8 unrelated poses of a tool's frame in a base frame.
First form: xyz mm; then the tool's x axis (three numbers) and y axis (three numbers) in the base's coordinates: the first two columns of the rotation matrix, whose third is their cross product.
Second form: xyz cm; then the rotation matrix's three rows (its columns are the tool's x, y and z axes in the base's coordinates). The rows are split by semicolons. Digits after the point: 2 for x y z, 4 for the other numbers.
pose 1, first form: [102.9 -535.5 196.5 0.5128 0.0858 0.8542 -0.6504 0.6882 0.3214]
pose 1, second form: 10.29 -53.55 19.65; 0.5128 -0.6504 -0.5603; 0.0858 0.6882 -0.7204; 0.8542 0.3214 0.4087
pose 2, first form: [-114.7 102.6 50.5 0.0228 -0.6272 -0.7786 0.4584 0.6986 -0.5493]
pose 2, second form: -11.47 10.26 5.05; 0.0228 0.4584 0.8885; -0.6272 0.6986 -0.3444; -0.7786 -0.5493 0.3034
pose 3, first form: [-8.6 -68.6 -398.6 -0.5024 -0.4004 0.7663 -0.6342 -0.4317 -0.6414]
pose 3, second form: -0.86 -6.86 -39.86; -0.5024 -0.6342 0.5876; -0.4004 -0.4317 -0.8082; 0.7663 -0.6414 -0.0370
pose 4, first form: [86.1 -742.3 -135.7 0.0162 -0.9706 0.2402 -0.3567 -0.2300 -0.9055]
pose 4, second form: 8.61 -74.23 -13.57; 0.0162 -0.3567 0.9341; -0.9706 -0.2300 -0.0710; 0.2402 -0.9055 -0.3499
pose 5, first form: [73.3 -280.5 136.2 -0.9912 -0.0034 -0.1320 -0.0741 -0.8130 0.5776]
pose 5, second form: 7.33 -28.05 13.62; -0.9912 -0.0741 -0.1093; -0.0034 -0.8130 0.5823; -0.1320 0.5776 0.8056
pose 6, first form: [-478.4 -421.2 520.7 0.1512 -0.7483 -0.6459 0.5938 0.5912 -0.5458]
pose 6, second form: -47.84 -42.12 52.07; 0.1512 0.5938 0.7903; -0.7483 0.5912 -0.3010; -0.6459 -0.5458 0.5337
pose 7, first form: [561.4 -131.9 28.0 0.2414 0.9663 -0.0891 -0.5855 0.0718 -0.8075]
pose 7, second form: 56.14 -13.19 2.80; 0.2414 -0.5855 -0.7739; 0.9663 0.0718 0.2471; -0.0891 -0.8075 0.5831
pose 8, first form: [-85.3 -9.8 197.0 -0.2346 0.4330 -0.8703 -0.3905 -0.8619 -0.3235]
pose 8, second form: -8.53 -0.98 19.70; -0.2346 -0.3905 -0.8902; 0.4330 -0.8619 0.2640; -0.8703 -0.3235 0.3713
